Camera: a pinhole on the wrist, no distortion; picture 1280 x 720 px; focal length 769.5 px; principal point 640.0 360.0 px. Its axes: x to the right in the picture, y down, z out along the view. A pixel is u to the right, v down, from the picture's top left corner.
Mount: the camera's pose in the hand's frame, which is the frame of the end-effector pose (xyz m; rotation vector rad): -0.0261 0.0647 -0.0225 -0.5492 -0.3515 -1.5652
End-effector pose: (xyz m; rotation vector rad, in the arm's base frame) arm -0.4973 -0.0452 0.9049 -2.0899 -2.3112 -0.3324
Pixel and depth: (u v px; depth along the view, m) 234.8 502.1 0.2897
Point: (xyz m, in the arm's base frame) -0.1479 0.0708 0.8389
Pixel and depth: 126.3 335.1 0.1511
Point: -0.2621 -0.0273 0.8900
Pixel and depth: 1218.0 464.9 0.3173
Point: -0.4230 0.0725 0.5597
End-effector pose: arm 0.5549 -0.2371 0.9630 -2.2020 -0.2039 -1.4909
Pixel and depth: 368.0 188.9 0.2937
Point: 0.7969 -0.4271 0.7710
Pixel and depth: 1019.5 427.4 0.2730
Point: 0.8345 -0.1998 0.8814
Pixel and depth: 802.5 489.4 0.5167
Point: 1.0803 -0.2585 0.8687
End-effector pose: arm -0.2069 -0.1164 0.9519 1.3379 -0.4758 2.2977
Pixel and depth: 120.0 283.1 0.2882
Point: -0.3199 -0.5024 0.9641
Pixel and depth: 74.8 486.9 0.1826
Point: -0.3246 -0.3684 0.9821
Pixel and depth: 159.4 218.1 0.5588
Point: -0.3429 -0.8213 0.9816
